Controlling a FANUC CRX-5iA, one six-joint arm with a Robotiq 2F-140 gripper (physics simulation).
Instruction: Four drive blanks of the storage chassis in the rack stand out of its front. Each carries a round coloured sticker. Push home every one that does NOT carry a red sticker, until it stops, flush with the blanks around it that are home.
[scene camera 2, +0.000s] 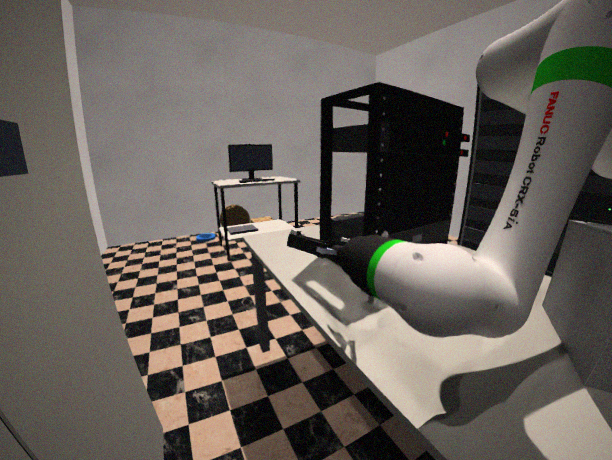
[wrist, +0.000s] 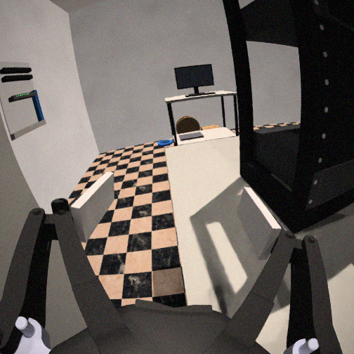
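Note:
The black rack stands on the bench, at the centre right of the scene view and the right of the wrist view. On its dark face in the scene view are a small red spot and a green spot; whether they are stickers I cannot tell. No drive blank can be made out in either view. My gripper is open, with nothing between its pads. It is low over the bench, beside the rack's lower left corner in the scene view; no contact with the rack is visible.
The pale bench runs below the gripper, above a checkered floor. Behind stands a small desk with a monitor. A laptop-like dark slab lies at the bench's far end.

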